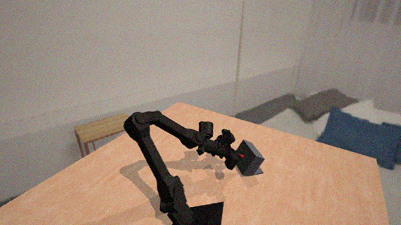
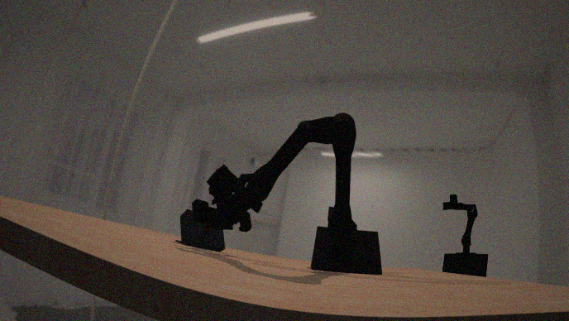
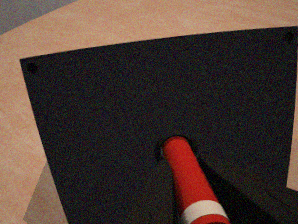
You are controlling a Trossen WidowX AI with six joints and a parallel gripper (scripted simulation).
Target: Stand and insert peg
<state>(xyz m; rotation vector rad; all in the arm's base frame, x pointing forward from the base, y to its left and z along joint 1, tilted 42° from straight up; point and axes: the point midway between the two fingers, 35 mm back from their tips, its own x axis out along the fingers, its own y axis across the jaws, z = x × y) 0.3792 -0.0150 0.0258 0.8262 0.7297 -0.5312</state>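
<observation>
Right now my gripper tip is 10 mm to the right of the red peg, 10 mm below it and 10 mm past it. Also, from my gripper tip: sloped panel 30 mm to the right, 30 mm ahead, 20 mm below.
</observation>
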